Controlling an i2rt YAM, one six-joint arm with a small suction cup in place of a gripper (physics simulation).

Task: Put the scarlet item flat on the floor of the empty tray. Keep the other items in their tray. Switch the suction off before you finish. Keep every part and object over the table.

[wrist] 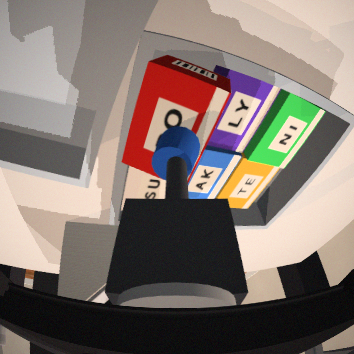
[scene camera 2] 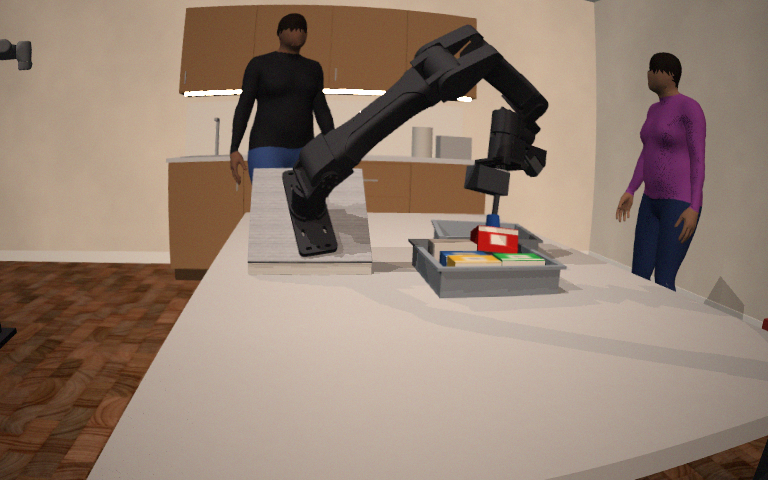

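Pixels of known places: hand, tool point: (wrist: pixel 176 137) (scene camera 2: pixel 491 233); arm's base, link origin: (scene camera 2: pixel 307 210).
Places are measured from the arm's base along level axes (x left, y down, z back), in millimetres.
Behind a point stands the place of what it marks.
Note:
The scarlet box (scene camera 2: pixel 510 243) {z -368, x -122, y 49 mm} (wrist: pixel 175 85) {z -385, x -83, y 35 mm} hangs from my blue suction cup (scene camera 2: pixel 492 220) (wrist: pixel 175 147), which touches its top face near one end. The box is above the filled grey tray (scene camera 2: pixel 498 284) {z -255, x -273, y 84 mm} (wrist: pixel 320 135) {z -324, x -282, y 80 mm}, slightly tilted. In that tray lie a green box (scene camera 2: pixel 521 259) {z -327, x -227, y 56 mm} (wrist: pixel 300 107) {z -369, x -205, y 56 mm}, an orange box (scene camera 2: pixel 461 260) {z -226, x -191, y 61 mm} (wrist: pixel 265 175) {z -273, x -206, y 60 mm}, a blue box (scene camera 2: pixel 444 256) {z -222, x -132, y 66 mm} (wrist: pixel 220 160) {z -293, x -144, y 64 mm}, a cream box (scene camera 2: pixel 453 245) {z -254, x -100, y 54 mm} (wrist: pixel 132 185) {z -271, x -54, y 52 mm} and a purple box (wrist: pixel 255 87) {z -375, x -159, y 70 mm}. The empty grey tray (scene camera 2: pixel 450 229) {z -390, x 198, y 75 mm} (wrist: pixel 40 155) {z -296, x 44, y 73 mm} stands beside it, farther back in the scene view, partly hidden there.
The arm's base stands on a sloped wood-grain block (scene camera 2: pixel 266 226) {z 81, x -15, y 25 mm} (wrist: pixel 85 250) {z -116, x 28, y 52 mm}, left of the trays in the scene view. A person in black (scene camera 2: pixel 286 101) stands behind the table and a person in purple (scene camera 2: pixel 673 152) at the right. The filled tray's raised rim lies between the box and the empty tray.

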